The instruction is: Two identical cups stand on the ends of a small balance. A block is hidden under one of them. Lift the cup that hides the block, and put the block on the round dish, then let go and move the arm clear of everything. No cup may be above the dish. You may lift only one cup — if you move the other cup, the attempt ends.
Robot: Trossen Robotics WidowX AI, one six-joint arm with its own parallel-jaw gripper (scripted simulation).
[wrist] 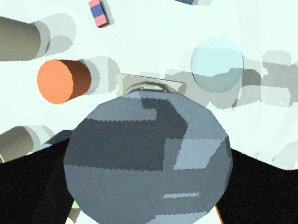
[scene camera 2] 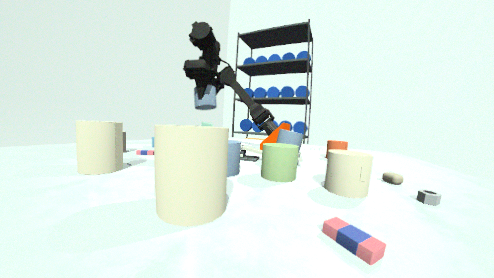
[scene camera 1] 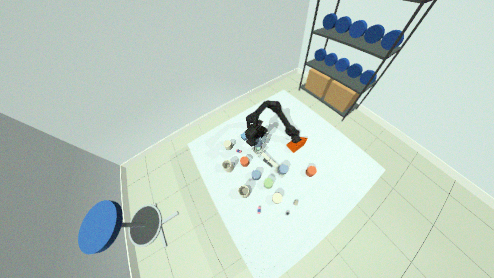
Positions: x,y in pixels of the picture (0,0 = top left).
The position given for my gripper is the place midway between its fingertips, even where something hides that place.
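Labels:
A grey-blue cup (wrist: 149,149) is held by my gripper (scene camera 2: 205,101).

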